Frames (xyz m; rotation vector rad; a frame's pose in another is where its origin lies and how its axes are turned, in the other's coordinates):
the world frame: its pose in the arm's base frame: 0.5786 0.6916 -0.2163 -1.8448 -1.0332 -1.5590
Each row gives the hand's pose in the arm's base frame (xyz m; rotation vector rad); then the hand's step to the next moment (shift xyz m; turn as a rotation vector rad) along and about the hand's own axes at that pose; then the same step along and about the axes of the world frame.
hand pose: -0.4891 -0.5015 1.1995 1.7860 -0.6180 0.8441
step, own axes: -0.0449 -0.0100 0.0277 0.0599 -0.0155 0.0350
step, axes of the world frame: -0.0516 -0.0027 -0.0146 0.0255 0.0662 0.0050
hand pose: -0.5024 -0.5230 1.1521 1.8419 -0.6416 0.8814
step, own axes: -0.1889 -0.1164 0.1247 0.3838 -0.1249 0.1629
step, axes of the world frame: -0.2535 0.0189 0.0128 0.1816 0.3865 0.0839
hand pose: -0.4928 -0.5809 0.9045 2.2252 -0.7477 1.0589
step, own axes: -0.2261 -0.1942 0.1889 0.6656 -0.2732 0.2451
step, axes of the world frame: -0.3034 0.0216 0.1789 0.3365 0.6496 0.2064
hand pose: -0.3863 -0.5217 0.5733 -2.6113 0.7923 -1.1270
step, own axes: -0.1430 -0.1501 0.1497 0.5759 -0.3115 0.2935
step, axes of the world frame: -0.0842 -0.0578 0.2344 0.2813 0.5961 0.2835
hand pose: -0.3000 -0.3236 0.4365 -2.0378 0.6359 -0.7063
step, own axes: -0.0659 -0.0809 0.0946 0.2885 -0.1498 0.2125
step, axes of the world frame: 0.0408 -0.0530 0.1239 0.1158 0.3111 0.2015
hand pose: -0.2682 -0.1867 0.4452 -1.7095 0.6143 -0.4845
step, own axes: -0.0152 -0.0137 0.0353 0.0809 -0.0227 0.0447
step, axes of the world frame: 0.0149 -0.0122 0.0360 0.0134 0.0846 0.0415
